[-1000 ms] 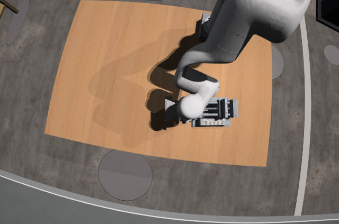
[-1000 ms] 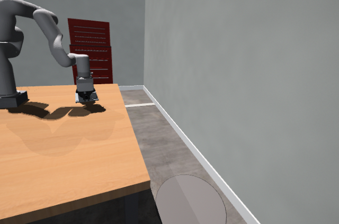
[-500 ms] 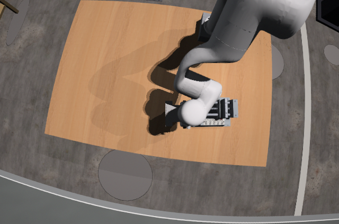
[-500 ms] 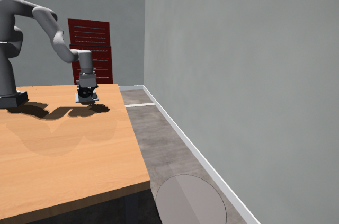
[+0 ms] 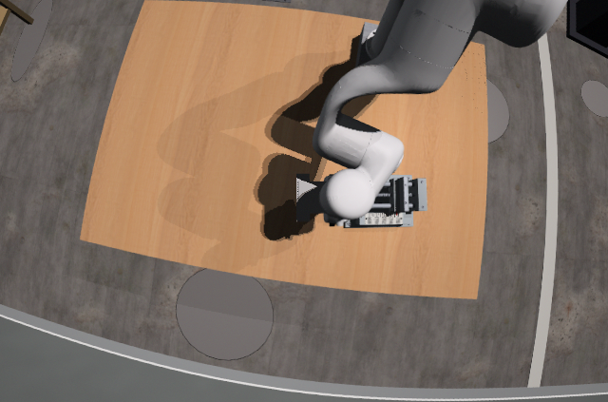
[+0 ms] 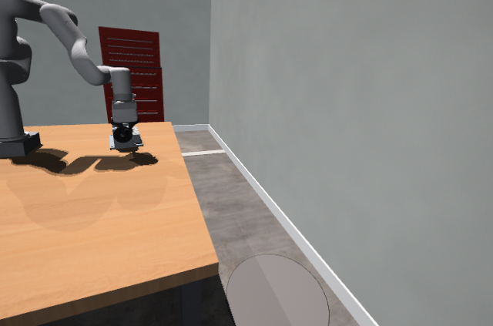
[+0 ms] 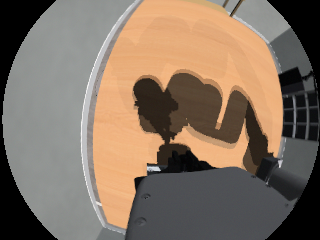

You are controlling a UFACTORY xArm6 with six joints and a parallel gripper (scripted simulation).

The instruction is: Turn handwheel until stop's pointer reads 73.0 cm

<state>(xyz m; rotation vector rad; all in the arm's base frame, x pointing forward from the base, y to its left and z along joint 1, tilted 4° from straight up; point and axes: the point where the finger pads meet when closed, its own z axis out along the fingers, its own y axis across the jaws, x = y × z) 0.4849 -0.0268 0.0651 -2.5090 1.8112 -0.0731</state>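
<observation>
My hand is 20 mm to the right of the black handwheel, 10 mm past it and 10 mm above it. From my hand the other things lie so: stop (170 mm to the left, 60 mm behind, 10 mm below).
</observation>
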